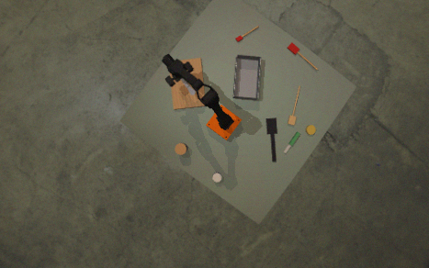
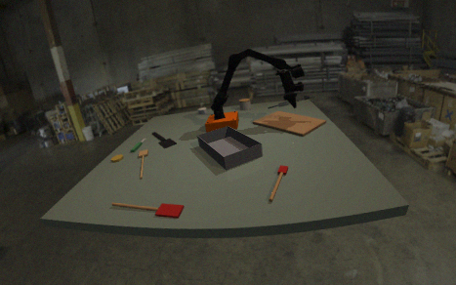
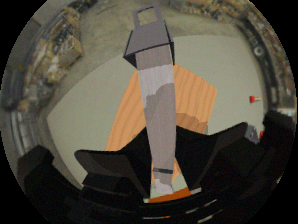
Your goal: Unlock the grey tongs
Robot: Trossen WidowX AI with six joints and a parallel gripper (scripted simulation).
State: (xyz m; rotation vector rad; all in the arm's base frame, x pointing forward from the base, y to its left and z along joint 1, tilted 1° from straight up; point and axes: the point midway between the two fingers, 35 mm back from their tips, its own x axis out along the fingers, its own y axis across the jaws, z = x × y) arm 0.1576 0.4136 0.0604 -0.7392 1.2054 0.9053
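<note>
Right now my gripper tip is 1 cm past the wooden board, 4 cm to the left of it and 8 cm above it. Round my gripper tip: roasting tin: 21 cm ahead, 42 cm to the right, 6 cm below; green-handled tool: 9 cm behind, 92 cm to the right, 8 cm below; black spatula: 10 cm behind, 78 cm to the right, 9 cm below.
</note>
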